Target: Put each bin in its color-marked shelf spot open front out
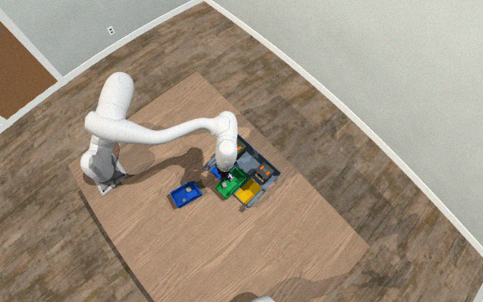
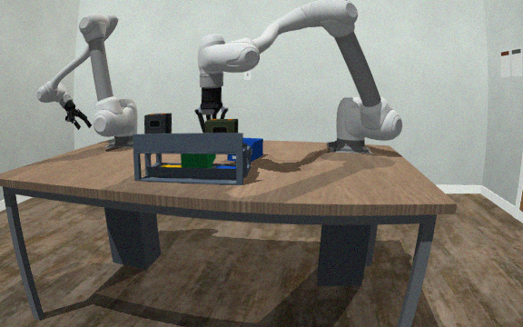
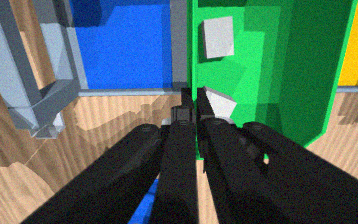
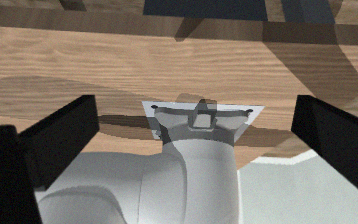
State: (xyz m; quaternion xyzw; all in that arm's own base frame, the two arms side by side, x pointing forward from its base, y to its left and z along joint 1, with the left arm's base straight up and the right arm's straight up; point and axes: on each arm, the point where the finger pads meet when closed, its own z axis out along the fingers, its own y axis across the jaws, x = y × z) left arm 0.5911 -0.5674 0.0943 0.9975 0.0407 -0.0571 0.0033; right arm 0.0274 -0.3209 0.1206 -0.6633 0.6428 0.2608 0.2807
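Note:
The green bin lies 5 cm to the right of my left hand, 4 cm below it and 2 cm ahead of it. Round my left hand: olive box (17 cm ahead, 8 cm to the left, 6 cm above); grey shelf (11 cm ahead, 4 cm to the right, 3 cm below); round part (20 cm behind, 11 cm to the left, 8 cm below).

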